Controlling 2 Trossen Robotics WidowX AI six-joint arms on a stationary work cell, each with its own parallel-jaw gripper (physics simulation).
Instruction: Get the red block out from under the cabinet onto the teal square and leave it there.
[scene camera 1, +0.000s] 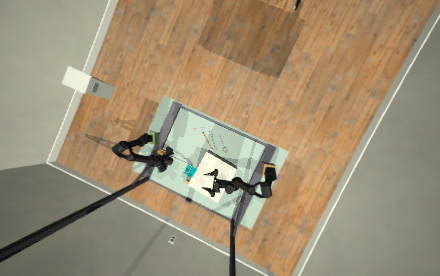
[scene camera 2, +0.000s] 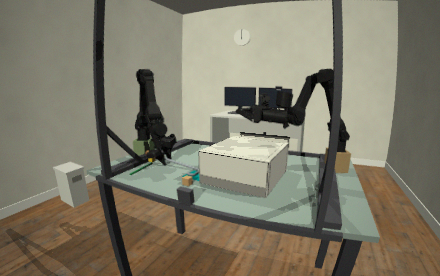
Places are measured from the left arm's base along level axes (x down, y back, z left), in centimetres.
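Pixels of known places: left gripper, fingertip midpoint: (scene camera 1: 173, 155) (scene camera 2: 168, 163); right gripper, fingertip midpoint: (scene camera 1: 202, 181) (scene camera 2: 236, 110); left arm's base, origin of the base link: (scene camera 1: 148, 138) (scene camera 2: 143, 139); right arm's base, origin of the base link: (scene camera 1: 269, 171) (scene camera 2: 338, 150).
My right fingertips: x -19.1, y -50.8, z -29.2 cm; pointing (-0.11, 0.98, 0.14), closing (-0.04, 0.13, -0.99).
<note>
For each thing: its top centre in the pictures, then the offset to it from my right fingertips. "pt": a spot on its surface instead.
- white cabinet, middle of its top: (scene camera 2: 248, 146) (scene camera 1: 212, 177) dx +14.8, dy -5.0, dz -1.5 cm
- teal square, surface spot: (scene camera 2: 194, 175) (scene camera 1: 189, 172) pt dx +28.0, dy +17.6, dz -1.6 cm
- orange handle, middle of its top: (scene camera 1: 163, 154) dx +22.5, dy +39.8, dz +15.3 cm
- small orange block, middle of its top: (scene camera 2: 187, 177) (scene camera 1: 186, 182) dx +25.4, dy +19.5, dz -10.1 cm
- green stick, middle of its top: (scene camera 2: 141, 167) dx +27.6, dy +44.3, dz +5.1 cm
- yellow-brown stick, middle of its top: (scene camera 1: 207, 140) dx +27.6, dy +1.5, dz +27.5 cm
The white cabinet (scene camera 1: 205, 164) (scene camera 2: 232, 167) stands on the table. The teal square (scene camera 1: 190, 171) (scene camera 2: 195, 175) lies at its left side, with small details on it too small to tell. The red block does not show in either view. A thin grey rod (scene camera 1: 181, 159) (scene camera 2: 183, 164) with an orange handle (scene camera 1: 160, 151) lies between the left gripper and the teal square. My left gripper (scene camera 1: 170, 155) (scene camera 2: 169, 153) is low over the table beside the rod, partly open, with nothing between its fingers. My right gripper (scene camera 1: 205, 181) is wide open and empty above the cabinet.
A small orange block (scene camera 1: 187, 182) (scene camera 2: 187, 180) lies near the teal square at the front edge. A green stick (scene camera 2: 141, 168) lies front left. A yellow-brown stick (scene camera 1: 207, 140) and thin outlined items lie behind the cabinet. Dark frame posts (scene camera 2: 328, 125) stand at the table's edges.
</note>
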